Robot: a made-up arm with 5 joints. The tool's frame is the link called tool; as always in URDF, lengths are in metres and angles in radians.
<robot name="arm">
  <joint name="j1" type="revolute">
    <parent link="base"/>
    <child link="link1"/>
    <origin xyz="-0.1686 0.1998 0.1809" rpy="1.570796 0 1.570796"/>
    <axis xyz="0 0 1"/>
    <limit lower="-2.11" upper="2.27" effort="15" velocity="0.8"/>
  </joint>
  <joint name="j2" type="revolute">
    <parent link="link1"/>
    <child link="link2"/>
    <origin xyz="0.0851 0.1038 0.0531" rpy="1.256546 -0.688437 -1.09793"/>
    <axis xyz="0 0 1"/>
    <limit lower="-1.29" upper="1.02" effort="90" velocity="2.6"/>
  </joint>
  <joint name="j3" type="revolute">
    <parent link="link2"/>
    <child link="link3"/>
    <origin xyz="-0.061 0.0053 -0.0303" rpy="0 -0.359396 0"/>
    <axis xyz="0 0 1"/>
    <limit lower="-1.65" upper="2.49" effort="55" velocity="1.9"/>
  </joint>
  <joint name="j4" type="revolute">
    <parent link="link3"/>
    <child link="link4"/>
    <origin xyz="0.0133 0.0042 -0.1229" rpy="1.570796 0 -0.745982"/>
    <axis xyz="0 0 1"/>
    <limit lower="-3.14" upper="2.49" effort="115" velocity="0.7"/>
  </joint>
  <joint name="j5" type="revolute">
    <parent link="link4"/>
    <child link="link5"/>
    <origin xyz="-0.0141 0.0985 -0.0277" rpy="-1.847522 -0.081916 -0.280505"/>
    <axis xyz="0 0 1"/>
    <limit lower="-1.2" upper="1.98" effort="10" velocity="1"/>
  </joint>
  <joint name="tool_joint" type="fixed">
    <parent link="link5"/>
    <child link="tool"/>
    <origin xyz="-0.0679 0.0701 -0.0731" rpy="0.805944 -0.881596 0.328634"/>
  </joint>
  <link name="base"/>
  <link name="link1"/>
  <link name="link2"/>
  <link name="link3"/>
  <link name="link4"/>
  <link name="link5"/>
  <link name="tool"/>
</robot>
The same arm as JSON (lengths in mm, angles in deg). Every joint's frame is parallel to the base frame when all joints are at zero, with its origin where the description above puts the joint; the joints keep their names.
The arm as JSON. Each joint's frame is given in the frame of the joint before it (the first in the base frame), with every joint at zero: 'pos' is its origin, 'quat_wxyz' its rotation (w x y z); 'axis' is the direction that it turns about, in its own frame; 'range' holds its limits. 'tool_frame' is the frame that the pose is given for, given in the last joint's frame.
{"length_unit": "mm", "angle_unit": "deg", "joints": [
  {"joint": "j1", "pos": [-168.6, 199.8, 180.9], "quat_wxyz": [1.0, 0.0, 0.0, 0.0], "axis": "+x", "range": [-120.89, 130.06]},
  {"joint": "j2", "pos": [53.1, 85.1, 103.8], "quat_wxyz": [1.0, 0.0, 0.0, 0.0], "axis": [0.238702, -0.936109, -0.258303], "range": [-73.91, 58.44]},
  {"joint": "j3", "pos": [-42.1, 6.9, 53.4], "quat_wxyz": [1.0, 0.0, 0.0, 0.0], "axis": "-y", "range": [-94.54, 142.67]},
  {"joint": "j4", "pos": [12.1, 122.9, -6.9], "quat_wxyz": [1.0, 0.0, 0.0, 0.0], "axis": "-x", "range": [-179.91, 142.67]},
  {"joint": "j5", "pos": [27.7, -98.5, 14.1], "quat_wxyz": [1.0, 0.0, 0.0, 0.0], "axis": [0.272291, -0.918169, -0.28779], "range": [-68.75, 113.45]}
], "tool_frame": {"pos": [52.9, 68.3, 86.1], "quat_wxyz": [0.499808, 0.655, 0.060379, -0.56349]}}

